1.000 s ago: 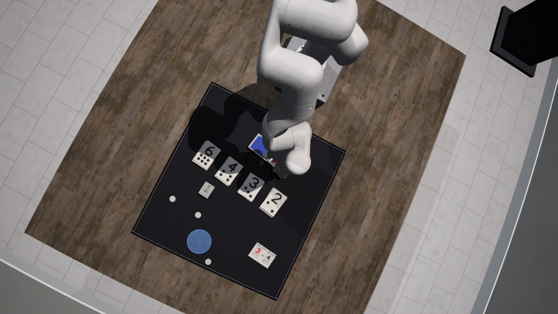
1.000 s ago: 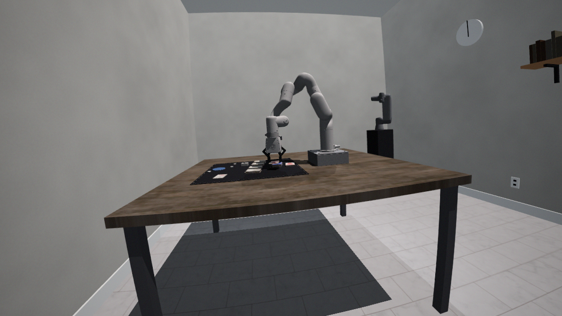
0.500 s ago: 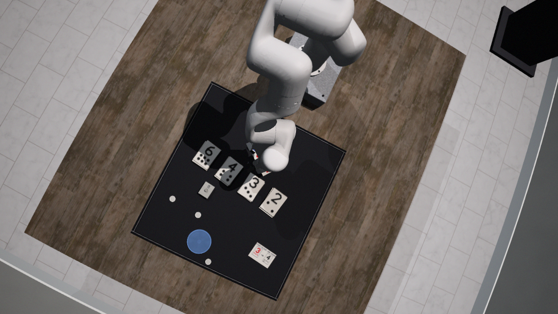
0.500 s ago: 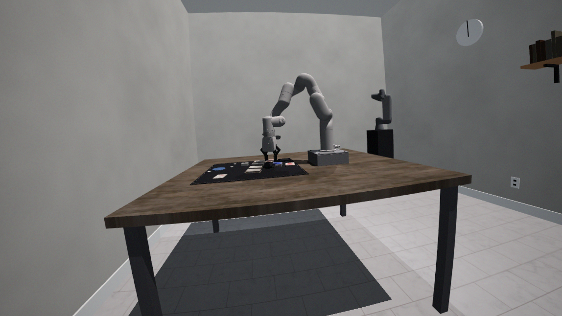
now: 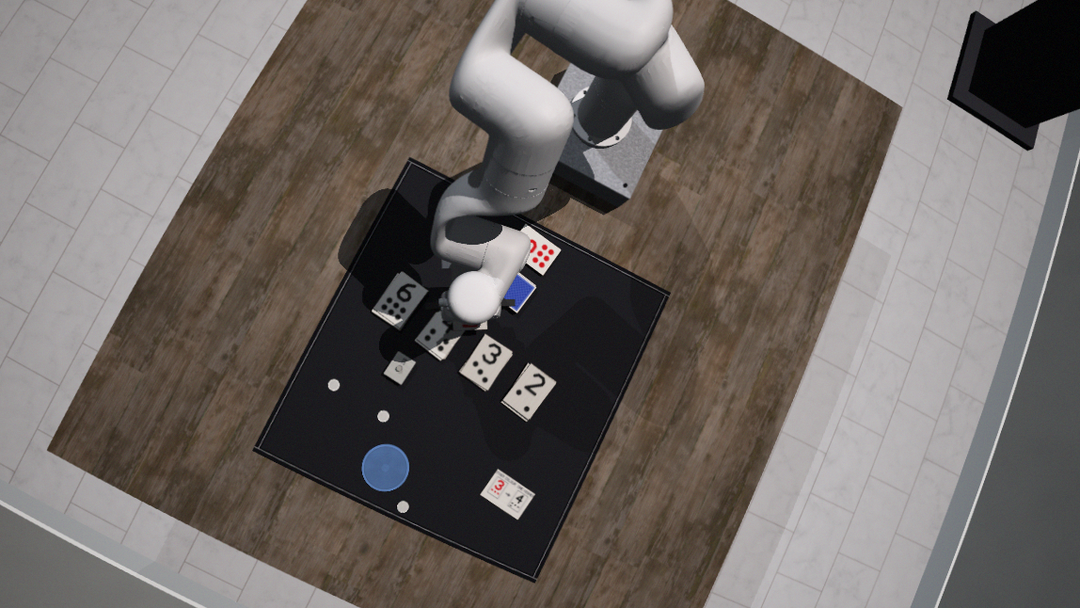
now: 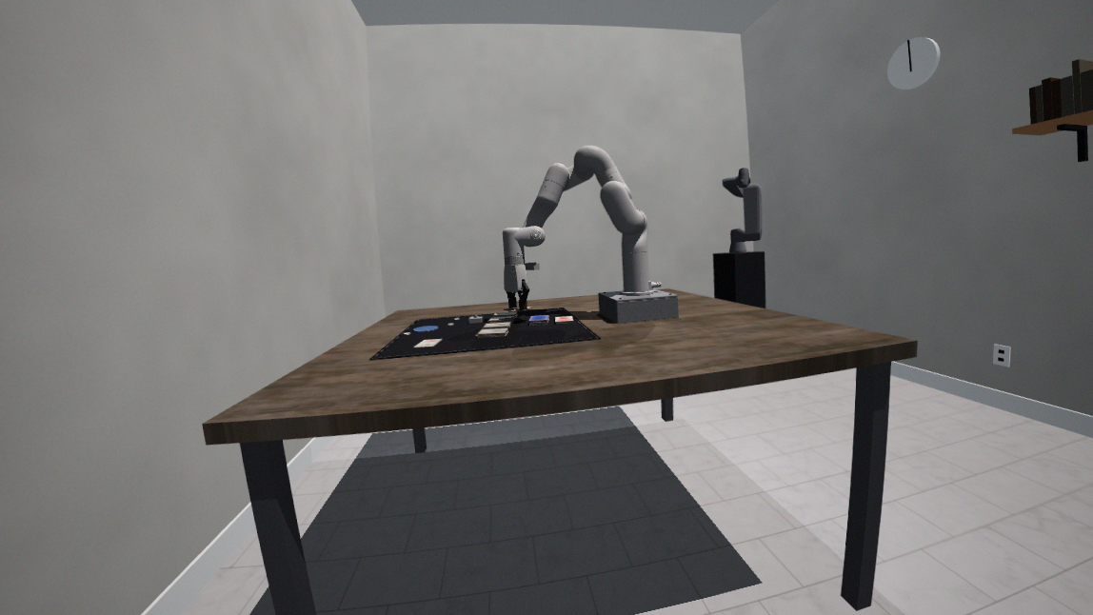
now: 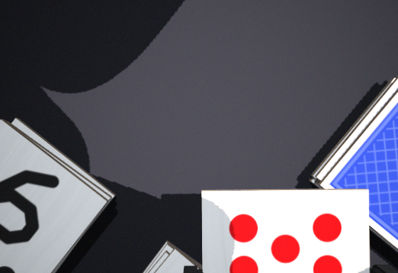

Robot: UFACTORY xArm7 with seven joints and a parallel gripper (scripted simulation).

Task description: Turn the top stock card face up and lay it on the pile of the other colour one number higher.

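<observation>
Now: the black 4 card 60 mm ahead of my hand, 50 mm below it and 20 mm to the right of it. Round my hand: black 3 card: 80 mm to the left, 80 mm ahead, 50 mm below; black 2 card: 180 mm to the left, 100 mm ahead, 50 mm below; black mat: 110 mm ahead, 80 mm below, 50 mm to the left.
</observation>
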